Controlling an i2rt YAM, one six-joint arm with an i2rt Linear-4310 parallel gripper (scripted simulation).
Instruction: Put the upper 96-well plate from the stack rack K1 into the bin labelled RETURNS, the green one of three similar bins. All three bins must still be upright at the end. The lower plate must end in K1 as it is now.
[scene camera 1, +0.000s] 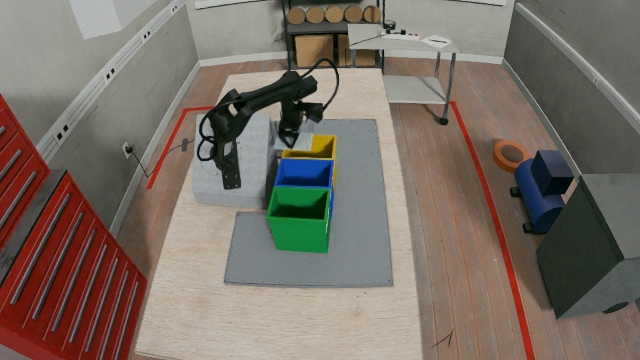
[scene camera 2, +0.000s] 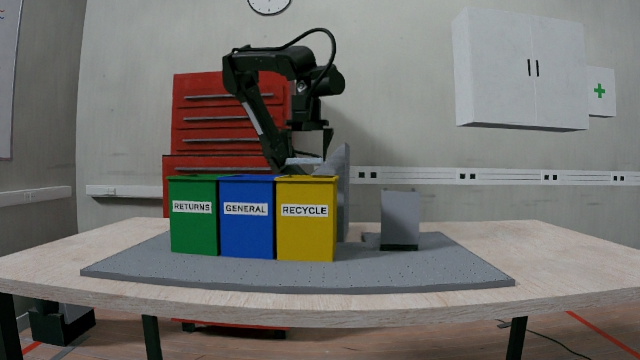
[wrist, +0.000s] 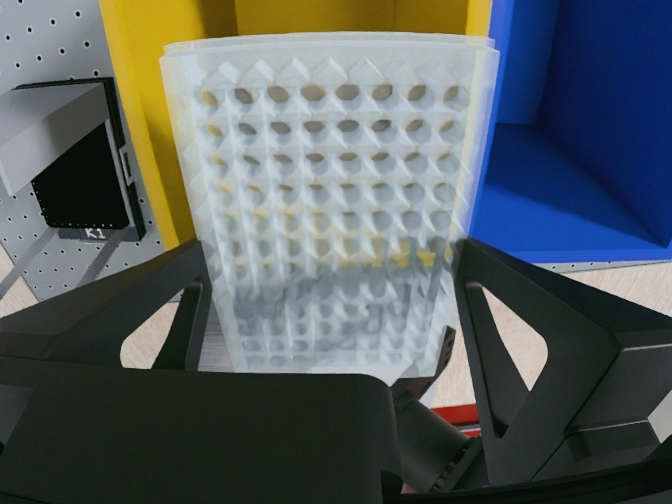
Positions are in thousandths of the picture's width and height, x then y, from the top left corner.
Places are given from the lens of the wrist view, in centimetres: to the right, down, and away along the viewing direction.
gripper (wrist: 496, 497): 0, 0, 13
96-well plate (wrist: 532, 634): 1, 2, 14
